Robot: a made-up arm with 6 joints. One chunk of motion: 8 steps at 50 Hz.
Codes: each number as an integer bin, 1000 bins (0 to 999) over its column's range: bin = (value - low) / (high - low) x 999, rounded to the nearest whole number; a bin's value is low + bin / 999 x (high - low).
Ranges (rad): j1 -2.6..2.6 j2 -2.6..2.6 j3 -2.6..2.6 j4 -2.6..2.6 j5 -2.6..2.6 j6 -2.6..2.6
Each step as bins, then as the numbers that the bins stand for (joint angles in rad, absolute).
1 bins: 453 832 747 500 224 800
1 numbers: -0.2420 1.7307 1.2883 0.0026 -1.4340 1.5642
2 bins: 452 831 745 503 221 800
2 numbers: -0.2472 1.7255 1.2779 0.0182 -1.4496 1.5642
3 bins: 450 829 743 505 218 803
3 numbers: -0.2577 1.7151 1.2675 0.0286 -1.4653 1.5798
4 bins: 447 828 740 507 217 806
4 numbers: -0.2733 1.7099 1.2519 0.0390 -1.4705 1.5954
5 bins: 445 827 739 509 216 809
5 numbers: -0.2837 1.7047 1.2466 0.0494 -1.4757 1.6110
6 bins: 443 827 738 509 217 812
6 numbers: -0.2941 1.7047 1.2414 0.0494 -1.4705 1.6266
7 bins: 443 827 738 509 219 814
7 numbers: -0.2941 1.7047 1.2414 0.0494 -1.4601 1.6370
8 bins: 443 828 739 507 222 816
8 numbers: -0.2941 1.7099 1.2466 0.0390 -1.4444 1.6474
